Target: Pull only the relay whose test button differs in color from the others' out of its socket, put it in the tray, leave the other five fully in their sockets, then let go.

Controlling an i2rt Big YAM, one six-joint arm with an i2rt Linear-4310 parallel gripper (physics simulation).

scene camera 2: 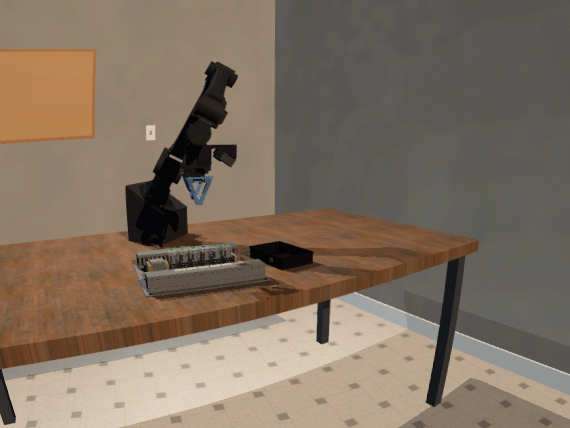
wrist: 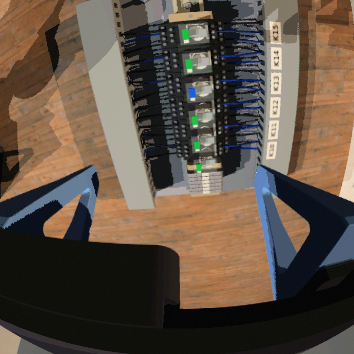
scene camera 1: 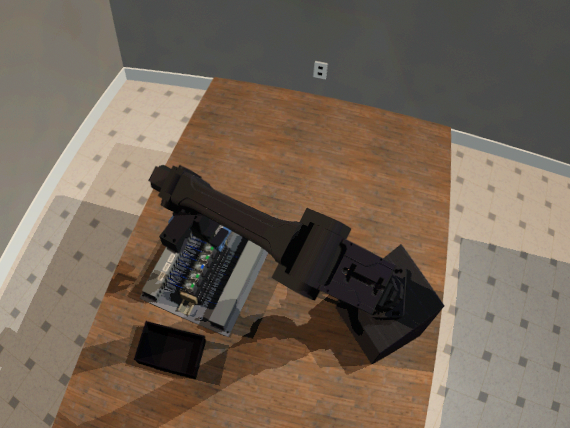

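Seen in the pictures: gripper, between the fingertips: (scene camera 2: 196,202) (wrist: 175,173) (scene camera 1: 204,241); arm's base, origin of its link: (scene camera 2: 154,196) (scene camera 1: 388,293).
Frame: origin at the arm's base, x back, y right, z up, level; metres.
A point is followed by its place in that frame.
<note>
The relay with the blue test button (scene camera 1: 202,267) {y -0.007, x -0.467, z -0.087 m} (scene camera 2: 203,246) {y -0.003, x -0.469, z -0.086 m} (wrist: 201,90) {y -0.005, x -0.478, z -0.088 m} sits in its socket, third from the top of the row in the wrist view, level with the K13 label (wrist: 275,83) {y 0.007, x -0.566, z -0.113 m}. The other five relays have green buttons and stand in the same row; one of them, a green-button relay (wrist: 201,60) {y -0.035, x -0.485, z -0.088 m}, is level with K14. The black tray (scene camera 1: 166,370) {y -0.293, x -0.480, z -0.141 m} (scene camera 2: 298,260) {y -0.244, x -0.568, z -0.138 m} stands beside the panel and looks empty. My gripper (scene camera 2: 199,202) {y 0.005, x -0.453, z 0.032 m} (wrist: 175,173) {y 0.005, x -0.453, z 0.032 m} is open and empty, with blue fingers, high above the K10 end of the panel. The arm hides part of that end in scene camera 1.
Grey wire ducts (scene camera 1: 240,285) {y -0.017, x -0.362, z -0.113 m} (scene camera 2: 205,278) (wrist: 112,105) {y -0.006, x -0.375, z -0.113 m} flank the relay row, with blue wires between. A tan end bracket (wrist: 190,17) {y -0.081, x -0.486, z -0.116 m} closes the K15 end, and pale terminal blocks (wrist: 205,182) {y 0.127, x -0.460, z -0.109 m} stand at the K10 end. The arm's black base (scene camera 2: 131,212) {y 0.097, x -0.012, z -0.049 m} stands behind the panel.
</note>
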